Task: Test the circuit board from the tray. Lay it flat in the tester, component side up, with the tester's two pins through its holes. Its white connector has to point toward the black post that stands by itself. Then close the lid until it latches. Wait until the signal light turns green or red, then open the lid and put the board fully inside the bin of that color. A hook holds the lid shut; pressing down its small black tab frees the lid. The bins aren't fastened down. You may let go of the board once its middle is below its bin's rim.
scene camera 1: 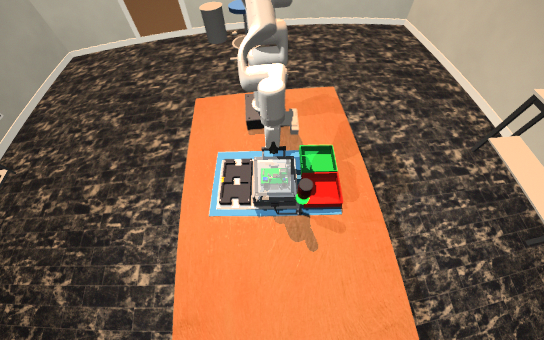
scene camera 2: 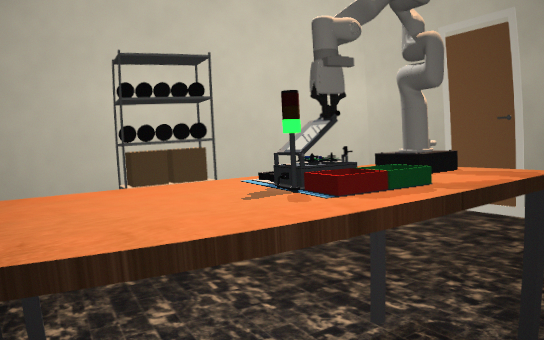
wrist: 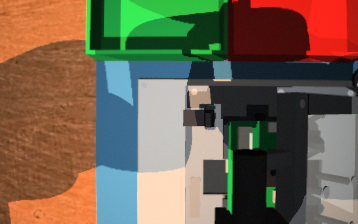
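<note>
I can see my gripper here, and with it a green circuit board. There are a green bin and a red bin as well, and I also see a clear lid.
</note>
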